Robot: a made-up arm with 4 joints.
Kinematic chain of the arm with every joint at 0, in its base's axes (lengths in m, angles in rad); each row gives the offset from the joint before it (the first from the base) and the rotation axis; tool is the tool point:
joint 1: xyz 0 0 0.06 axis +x
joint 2: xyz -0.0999 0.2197 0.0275 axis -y
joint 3: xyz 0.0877 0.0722 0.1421 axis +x
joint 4: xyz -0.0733 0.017 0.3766 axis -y
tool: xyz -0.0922 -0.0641 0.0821
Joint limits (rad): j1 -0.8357..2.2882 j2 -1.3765..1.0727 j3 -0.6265..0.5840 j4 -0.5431..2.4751
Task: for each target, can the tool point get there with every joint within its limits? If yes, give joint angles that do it. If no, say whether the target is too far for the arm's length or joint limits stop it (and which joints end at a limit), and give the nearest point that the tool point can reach.
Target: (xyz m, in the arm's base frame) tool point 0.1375 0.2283 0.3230
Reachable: yes | joints -0.2256 -0.7147 0.3350 2.1477
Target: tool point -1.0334 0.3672 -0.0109
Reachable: no: too far | nearest point -0.6731 0.4008 0.0231 | short by 0.363 m
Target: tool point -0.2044 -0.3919 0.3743
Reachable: yes | joints 1.3170 0.0476 0.1308 1.3778
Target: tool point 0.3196 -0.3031 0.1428
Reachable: yes | joints 1.5140 -1.1878 0.4594 0.4066
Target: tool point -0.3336 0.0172 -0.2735
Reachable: no: joint limits stop it (at a limit: joint 1, joint 3) | nearest point -0.5008 -0.2517 -0.1599 | short by 0.336 m
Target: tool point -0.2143 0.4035 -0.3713
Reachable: no: joint limits stop it (at a limit: joint 1, joint 2, joint 3) | nearest point -0.4466 0.4105 -0.1165 | short by 0.345 m
